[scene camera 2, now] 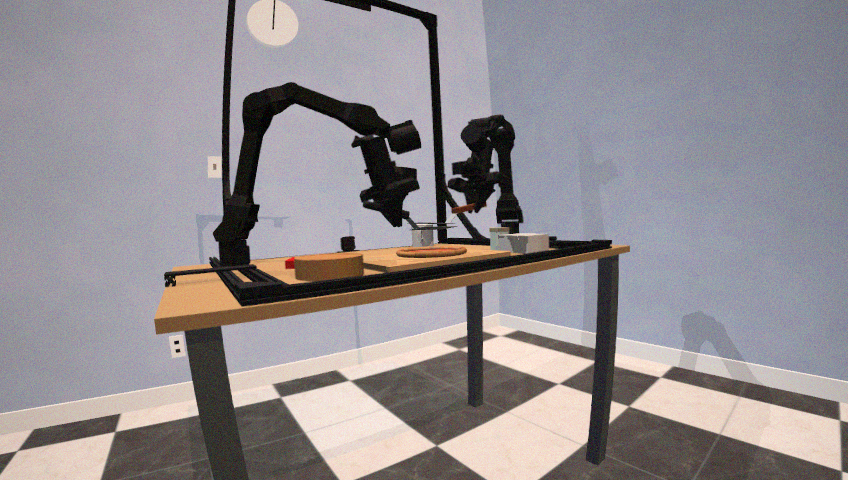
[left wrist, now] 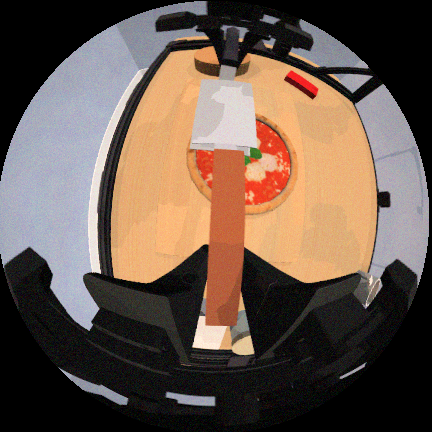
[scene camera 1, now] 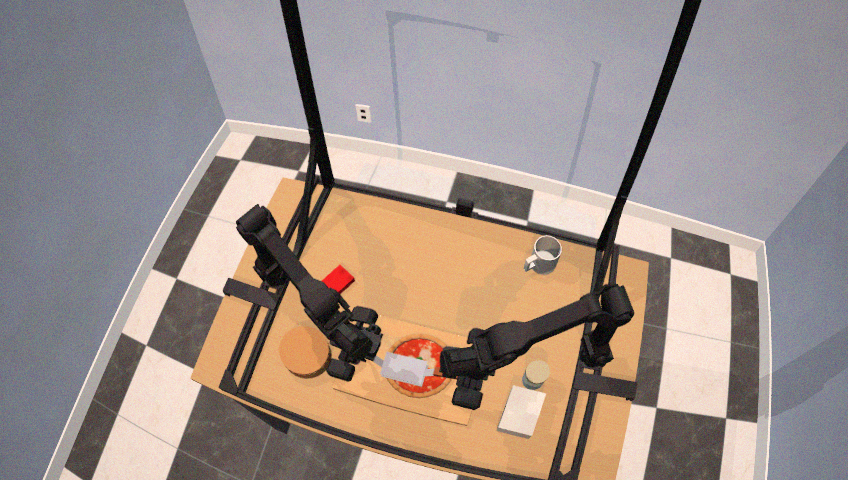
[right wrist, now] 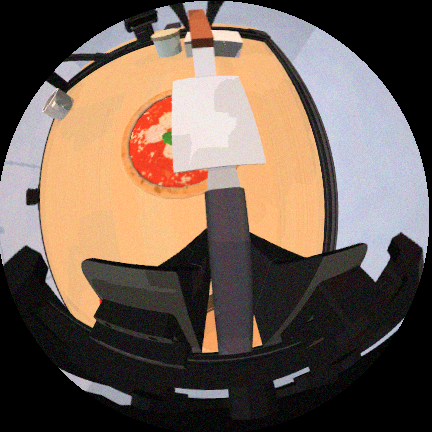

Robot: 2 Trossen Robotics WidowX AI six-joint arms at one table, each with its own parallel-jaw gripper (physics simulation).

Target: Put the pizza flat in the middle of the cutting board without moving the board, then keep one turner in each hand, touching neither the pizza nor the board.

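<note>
The pizza (scene camera 1: 419,389) (scene camera 2: 431,252) (left wrist: 270,187) (right wrist: 150,162) lies flat on the cutting board (scene camera 1: 440,409) (scene camera 2: 386,263) (left wrist: 172,235), around its middle. My left gripper (scene camera 2: 477,205) (left wrist: 222,250) is shut on the orange-handled turner (scene camera 2: 461,209) (left wrist: 227,210) (right wrist: 201,27). My right gripper (scene camera 2: 402,218) (right wrist: 222,232) is shut on the dark-handled turner (left wrist: 231,47) (right wrist: 227,225). The two blades overlap above the pizza, apart from it in scene camera 2. I cannot tell whether the blades touch each other. They hide part of the pizza.
A round wooden block (scene camera 1: 303,350) (scene camera 2: 329,267) stands at the left, near a red block (scene camera 1: 339,279). A jar (scene camera 1: 536,374) and a white box (scene camera 1: 521,410) (scene camera 2: 526,242) stand at the right. A mug (scene camera 1: 546,254) (right wrist: 58,105) stands at the back right. Black frame rails border the table.
</note>
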